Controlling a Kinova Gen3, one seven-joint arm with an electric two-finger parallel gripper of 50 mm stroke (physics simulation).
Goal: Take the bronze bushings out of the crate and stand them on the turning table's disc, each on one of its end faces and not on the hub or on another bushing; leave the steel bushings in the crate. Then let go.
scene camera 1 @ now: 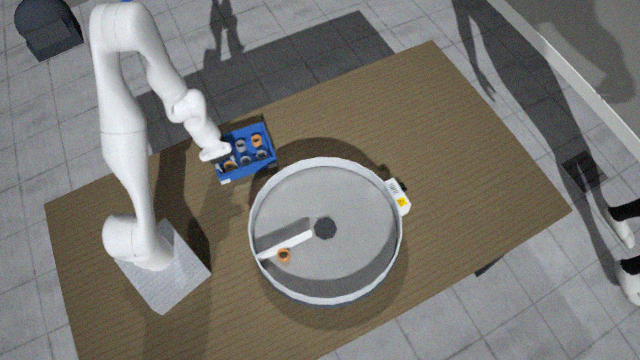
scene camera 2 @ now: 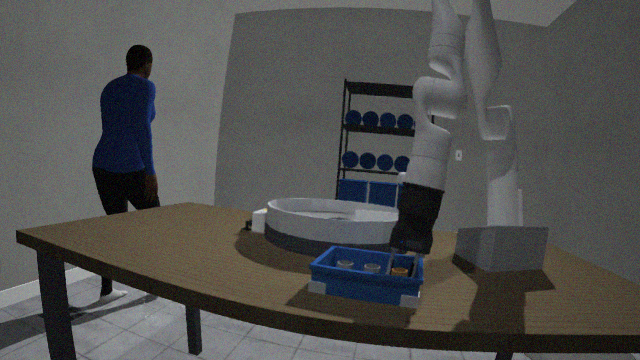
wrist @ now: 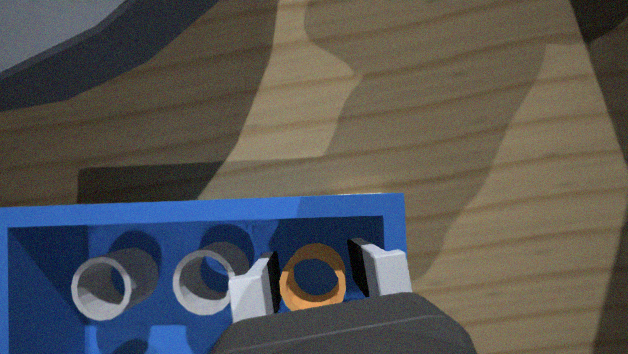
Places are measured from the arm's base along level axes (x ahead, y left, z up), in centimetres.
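Where they show: gripper, fingertip midpoint: (scene camera 1: 230,169) (wrist: 315,265); arm's base, link origin: (scene camera 1: 157,254) (scene camera 2: 503,227).
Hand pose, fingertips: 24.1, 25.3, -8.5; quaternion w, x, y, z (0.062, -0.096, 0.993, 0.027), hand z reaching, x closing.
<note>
Each offset is from my fingertips to the centre of the thing, as dx, dy, dz. "spot": to the spot under its first point.
My gripper (scene camera 1: 227,162) (scene camera 2: 401,274) (wrist: 315,265) is open, its fingers down in the blue crate {+4.9, +4.0, +1.3} (scene camera 1: 243,175) (scene camera 2: 360,290) (wrist: 200,207) on either side of an upright bronze bushing {+0.0, +0.5, +0.6} (wrist: 312,302), with gaps in the wrist view. Another bronze bushing {+10.3, +7.5, +0.6} (scene camera 1: 257,135) stands in the crate's far corner in scene camera 1. Steel bushings {+4.9, +7.1, +0.6} (scene camera 1: 240,150) {+5.3, +0.7, +0.6} (scene camera 1: 245,163) {+10.7, +1.3, +0.6} (scene camera 1: 261,157) stand in the crate; two {spot: +9.1, +1.2, +0.6} (wrist: 145,280) {spot: +4.0, -0.1, +0.4} (wrist: 240,260) show left of my fingers, one close to the left finger. A bronze bushing {+9.3, -33.9, +5.4} (scene camera 1: 287,259) stands on the turning table's disc {+22.4, -29.4, +4.0} (scene camera 1: 355,200), away from the hub {+22.4, -29.4, +4.5} (scene camera 1: 325,228).
A white bar {spot: +10.5, -32.0, +8.1} (scene camera 1: 285,244) crosses the disc from rim to near the hub, close beside the bushing there. The turning table's raised rim (scene camera 1: 327,301) (scene camera 2: 330,230) stands near the crate. A control box {+45.4, -25.1, +1.7} (scene camera 1: 398,196) sits on its outer side. A person (scene camera 2: 125,125) stands beyond the table.
</note>
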